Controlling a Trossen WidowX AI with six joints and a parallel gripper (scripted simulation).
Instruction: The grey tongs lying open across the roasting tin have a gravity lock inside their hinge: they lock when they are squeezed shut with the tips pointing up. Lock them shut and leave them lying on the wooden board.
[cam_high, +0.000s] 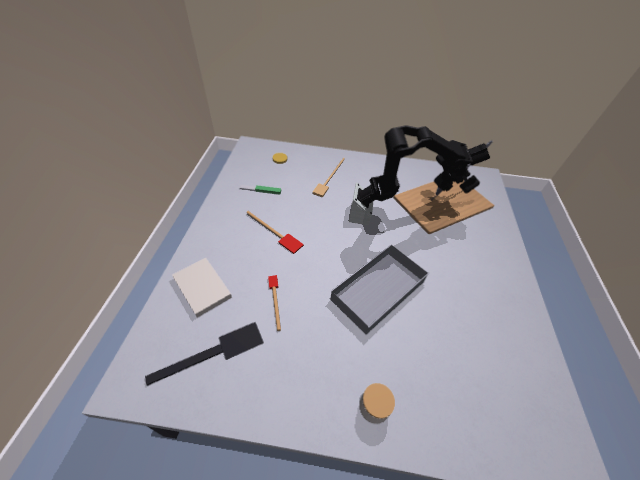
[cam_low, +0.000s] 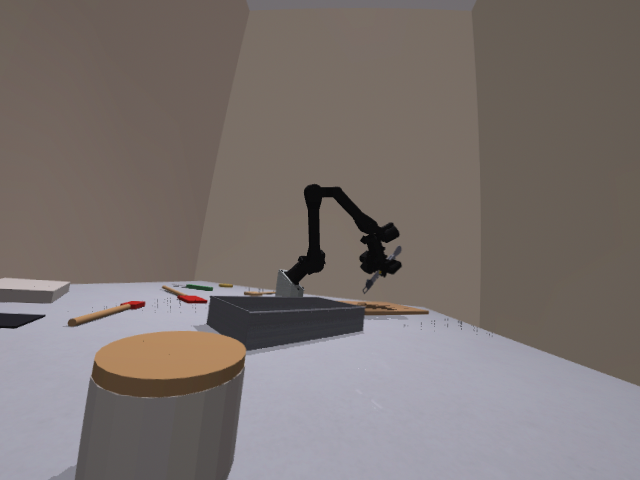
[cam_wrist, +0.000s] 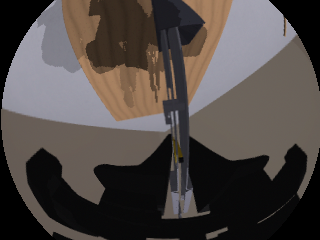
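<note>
Right now my gripper tip is 130 mm above the wooden board, 10 mm to the left of it and 10 mm short of it. Also, from my gripper tip: red spatula 670 mm to the right, 360 mm ahead, 130 mm below; then roasting tin 520 mm ahead, 260 mm to the right, 110 mm below; then yellow disc 780 mm to the right, 130 mm below, 120 mm behind.
</note>
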